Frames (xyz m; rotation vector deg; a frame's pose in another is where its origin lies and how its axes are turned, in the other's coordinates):
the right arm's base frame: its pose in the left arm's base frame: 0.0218 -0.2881 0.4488 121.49 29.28 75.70
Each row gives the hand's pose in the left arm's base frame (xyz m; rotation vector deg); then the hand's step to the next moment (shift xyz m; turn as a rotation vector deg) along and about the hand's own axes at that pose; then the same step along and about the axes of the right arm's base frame.
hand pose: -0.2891 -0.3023 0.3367 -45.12 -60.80 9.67
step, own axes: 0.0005 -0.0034 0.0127 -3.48 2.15 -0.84
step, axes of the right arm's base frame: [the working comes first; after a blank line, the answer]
step, axes of the left arm's base frame: -0.0111 0.0041 0.0057 -0.54 -0.55 -4.10

0.0015 0.0005 -0.0131 -3.34 -2.28 1.05
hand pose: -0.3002 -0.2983 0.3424 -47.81 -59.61 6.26
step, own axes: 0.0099 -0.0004 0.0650 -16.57 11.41 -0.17
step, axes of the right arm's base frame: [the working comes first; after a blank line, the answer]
step, axes of the left arm's base frame: -0.0466 0.0405 0.0227 -5.29 0.34 -19.41

0.0191 -0.0165 -0.0607 -15.23 -13.03 1.72
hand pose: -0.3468 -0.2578 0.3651 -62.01 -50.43 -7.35
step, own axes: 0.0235 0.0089 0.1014 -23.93 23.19 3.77
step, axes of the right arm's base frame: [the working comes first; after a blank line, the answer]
step, axes of the left arm's base frame: -0.0368 0.0938 0.0274 -6.58 7.09 -32.11

0.0583 -0.0537 -0.0681 -20.38 -26.46 3.02
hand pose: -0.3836 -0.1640 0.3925 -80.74 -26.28 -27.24
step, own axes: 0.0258 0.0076 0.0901 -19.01 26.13 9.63
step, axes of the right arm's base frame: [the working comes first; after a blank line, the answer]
step, axes of the left arm's base frame: 0.0235 0.0892 0.0180 -0.99 12.99 -31.10

0.0754 -0.0554 -0.0093 -13.76 -30.18 6.09
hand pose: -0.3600 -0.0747 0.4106 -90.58 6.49 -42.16
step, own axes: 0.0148 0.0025 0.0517 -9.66 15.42 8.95
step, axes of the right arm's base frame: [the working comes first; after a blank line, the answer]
step, axes of the left arm's base frame: 0.0390 0.0368 0.0051 2.31 9.72 -17.65

0.0422 -0.0239 0.0233 -5.16 -18.85 5.40
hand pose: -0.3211 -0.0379 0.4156 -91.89 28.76 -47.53
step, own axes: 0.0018 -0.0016 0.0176 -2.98 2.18 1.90
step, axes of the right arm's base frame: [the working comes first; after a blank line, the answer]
step, axes of the left arm's base frame: 0.0141 0.0107 0.0012 -0.25 2.96 -2.90

0.0133 -0.0071 0.0094 -0.32 -4.14 -0.05
